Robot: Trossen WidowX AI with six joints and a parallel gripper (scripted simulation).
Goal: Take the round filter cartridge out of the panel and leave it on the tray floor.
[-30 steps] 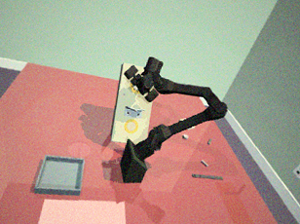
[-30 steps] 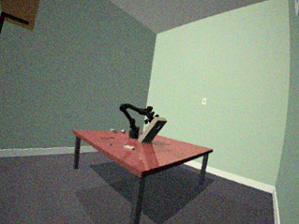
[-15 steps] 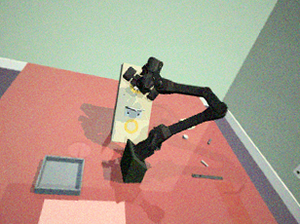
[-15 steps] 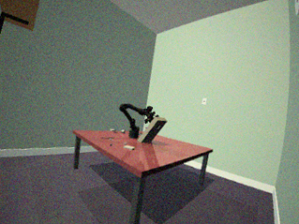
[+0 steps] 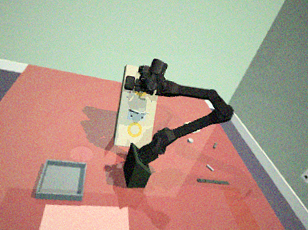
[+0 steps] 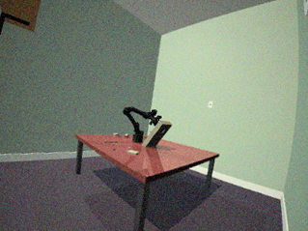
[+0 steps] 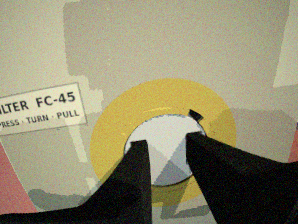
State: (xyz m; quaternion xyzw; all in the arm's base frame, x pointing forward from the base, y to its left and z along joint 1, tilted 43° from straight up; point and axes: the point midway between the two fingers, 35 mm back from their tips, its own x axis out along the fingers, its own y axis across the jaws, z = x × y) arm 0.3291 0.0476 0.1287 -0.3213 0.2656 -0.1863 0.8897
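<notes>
Now: gripper tip 10 mm short of the round grey filter cartridge and 10 mm above it. Also, from my gripper tip: tan service panel: 80 mm below, 40 mm behind, 10 mm to the left; then grey tray: 360 mm behind, 340 mm to the left, 230 mm below.
</notes>
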